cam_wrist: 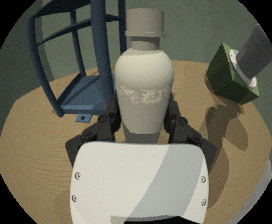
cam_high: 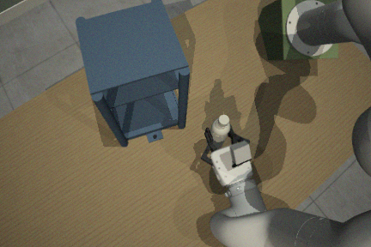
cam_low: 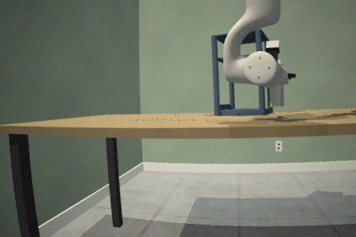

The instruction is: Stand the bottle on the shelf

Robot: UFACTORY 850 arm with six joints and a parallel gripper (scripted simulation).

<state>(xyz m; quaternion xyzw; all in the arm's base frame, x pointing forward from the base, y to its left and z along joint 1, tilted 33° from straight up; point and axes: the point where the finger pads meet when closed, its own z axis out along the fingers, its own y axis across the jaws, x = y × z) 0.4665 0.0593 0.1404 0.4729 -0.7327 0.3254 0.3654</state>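
Right now my hand is 12 cm short of the blue shelving unit, 25 cm to the left of it and 4 cm below it.
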